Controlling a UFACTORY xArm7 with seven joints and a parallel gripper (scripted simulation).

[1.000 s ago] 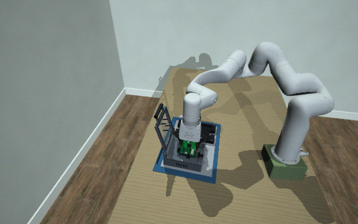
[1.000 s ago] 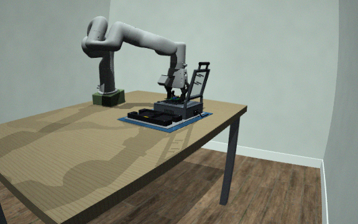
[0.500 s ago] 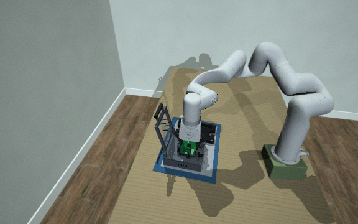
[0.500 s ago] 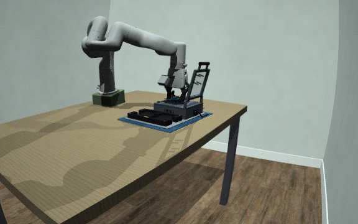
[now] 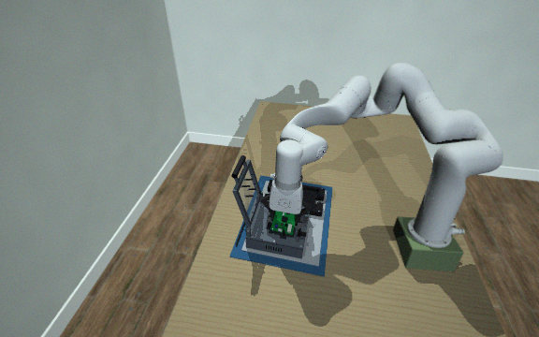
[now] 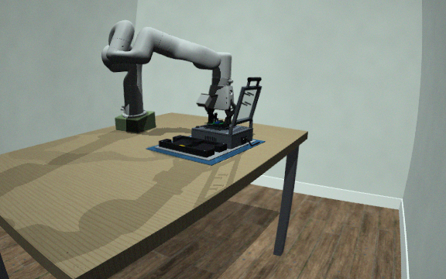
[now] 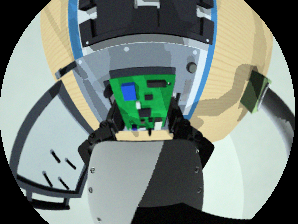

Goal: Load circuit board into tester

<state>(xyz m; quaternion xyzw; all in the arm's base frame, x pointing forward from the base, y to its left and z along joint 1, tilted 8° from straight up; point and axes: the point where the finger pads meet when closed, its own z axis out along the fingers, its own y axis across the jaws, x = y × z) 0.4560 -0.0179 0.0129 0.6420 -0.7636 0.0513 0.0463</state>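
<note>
Right now the green circuit board is right at my hand. Round my hand: lid (12 cm ahead, 2 cm to the right, 10 cm above); tester plate (1 cm ahead, 1 cm to the left, 1 cm below).
</note>
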